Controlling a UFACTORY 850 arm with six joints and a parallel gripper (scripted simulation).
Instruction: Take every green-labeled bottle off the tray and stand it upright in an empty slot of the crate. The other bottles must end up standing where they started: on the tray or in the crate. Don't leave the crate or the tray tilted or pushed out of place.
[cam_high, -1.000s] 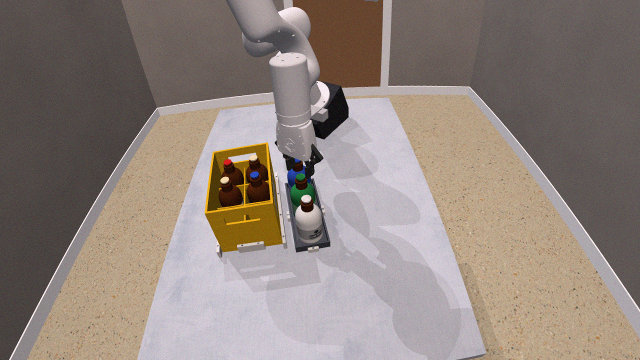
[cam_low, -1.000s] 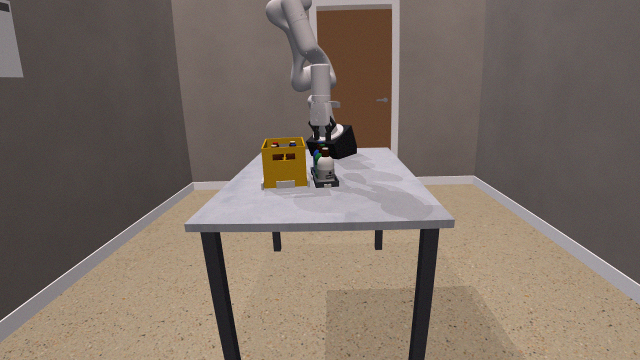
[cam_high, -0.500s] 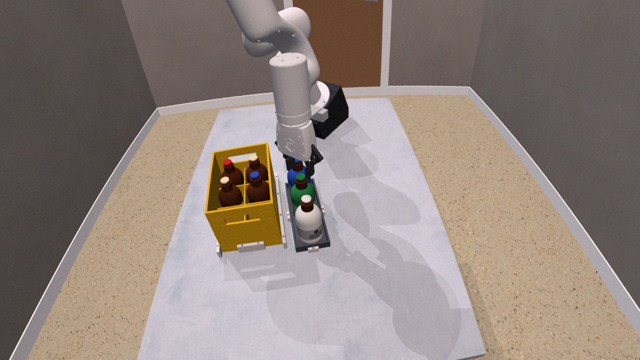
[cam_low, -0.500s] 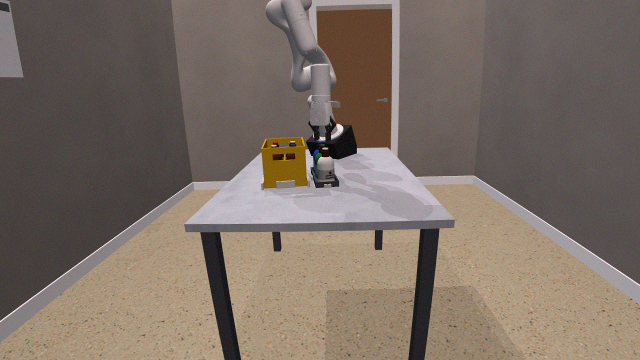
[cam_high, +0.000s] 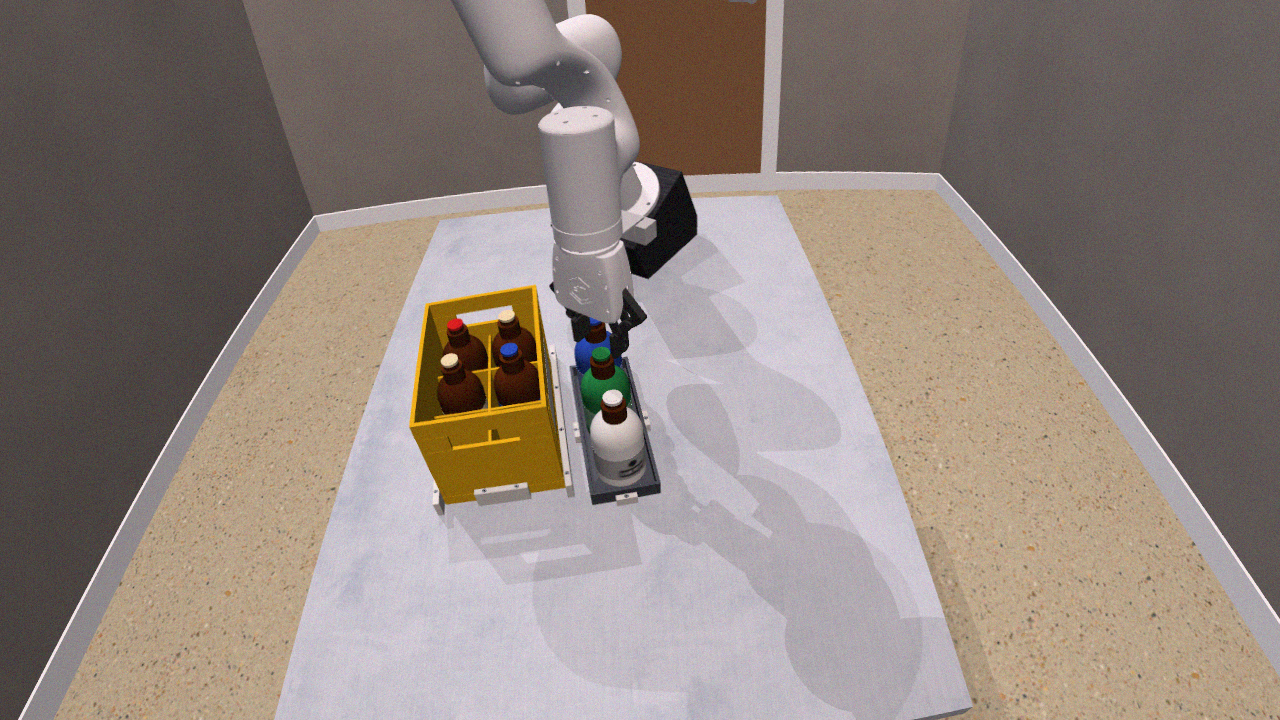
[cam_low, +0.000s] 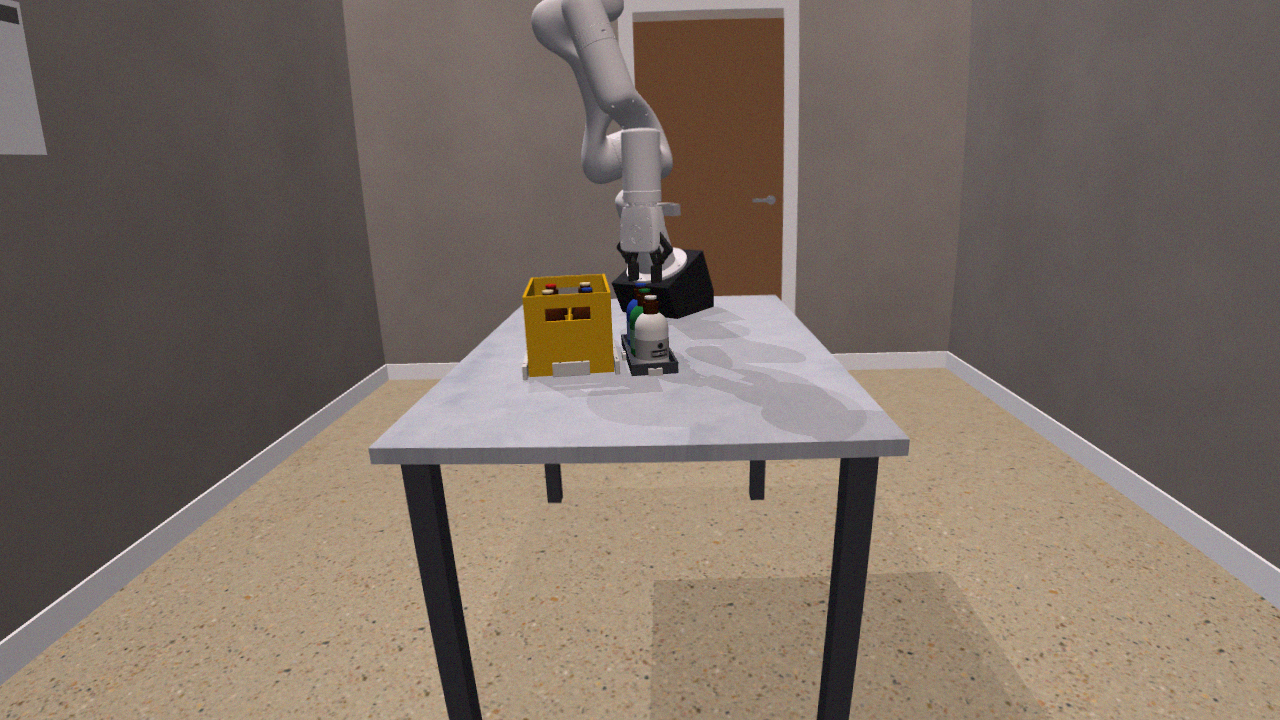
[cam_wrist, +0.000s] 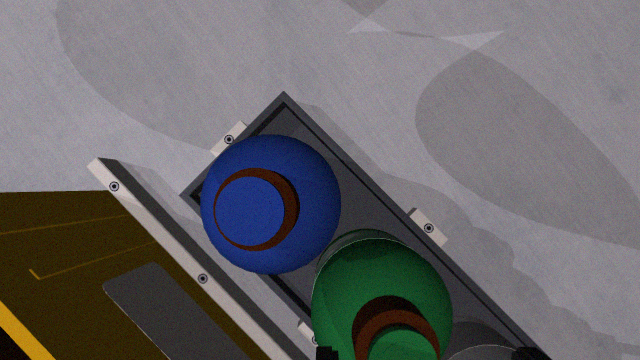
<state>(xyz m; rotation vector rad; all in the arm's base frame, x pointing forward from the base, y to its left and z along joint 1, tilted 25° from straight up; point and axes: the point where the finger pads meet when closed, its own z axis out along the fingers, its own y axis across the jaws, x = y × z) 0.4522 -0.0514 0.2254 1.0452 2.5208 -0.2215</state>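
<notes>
Now: hand 11 cm above the green-labeled bottle. The rest, counted from my hand: dark tray (18 cm below); then white-labeled bottle (11 cm below, 8 cm ahead); then blue-labeled bottle (11 cm below, 8 cm behind).
</notes>
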